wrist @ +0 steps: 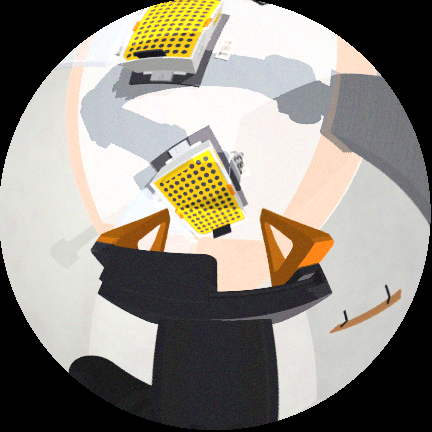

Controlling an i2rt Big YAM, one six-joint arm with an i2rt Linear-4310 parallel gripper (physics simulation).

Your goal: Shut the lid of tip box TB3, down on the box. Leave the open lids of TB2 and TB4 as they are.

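Places are measured from the arm's base along level axes (x back, y up, z left), in centimetres.
Pixels of known places: gripper, between the fingertips: (214, 213).
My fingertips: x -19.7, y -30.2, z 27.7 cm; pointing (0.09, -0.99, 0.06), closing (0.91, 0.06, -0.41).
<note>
Behind a point stands the place of what it marks.
Tip box TB3 (202, 192) @(x -20.7, y -34.6, z 28.5 cm), with a yellow perforated top, sits turned at an angle in the middle of the wrist view. Its clear lid (142, 211) @(x -27.4, y -32.2, z 32.4 cm) stands open on the box's lower-left side, faint and partly hidden behind the left finger. My gripper (214, 213) @(x -19.7, y -30.2, z 27.7 cm) is open and empty; its orange fingertips show on either side of the lower part of TB3, apparently above it. Another yellow-topped box, TB4 (172, 30), stands at the top of the view, with its clear lid (97, 42) open to the left. TB2 cannot be made out.
A small label card (240, 162) @(x -16.1, y -40.1, z 24.2 cm) lies right of TB3, and another card (225, 49) @(x -26.1, y -40.1, z 8.5 cm) lies right of TB4. A large grey ribbed object (382, 117) is at the right edge. A wooden strip with black pegs (367, 313) shows at lower right. Arm shadows cross the pale table.
</note>
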